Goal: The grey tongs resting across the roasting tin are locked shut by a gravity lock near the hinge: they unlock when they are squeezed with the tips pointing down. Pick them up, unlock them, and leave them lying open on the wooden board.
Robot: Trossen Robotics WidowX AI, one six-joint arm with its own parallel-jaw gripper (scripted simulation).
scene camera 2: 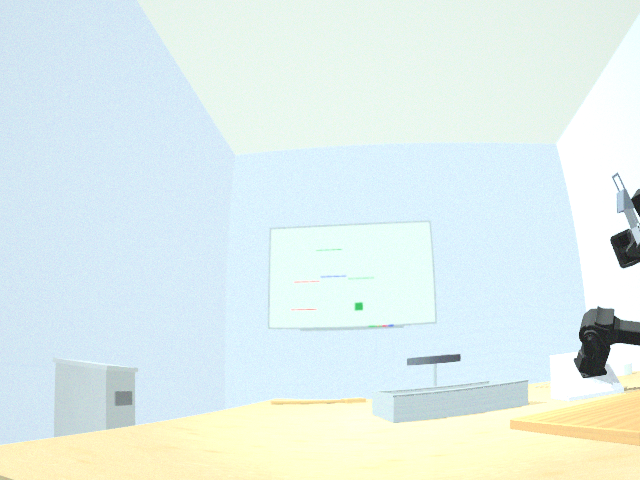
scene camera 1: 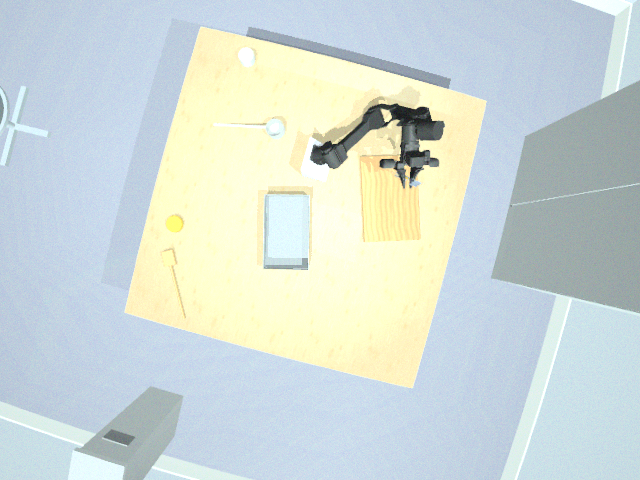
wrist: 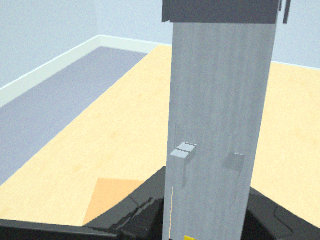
Labels:
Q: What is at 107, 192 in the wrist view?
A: A wooden board.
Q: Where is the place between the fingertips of the gripper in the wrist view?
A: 192, 177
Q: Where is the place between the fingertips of the gripper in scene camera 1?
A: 407, 188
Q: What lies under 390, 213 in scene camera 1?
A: A wooden board.

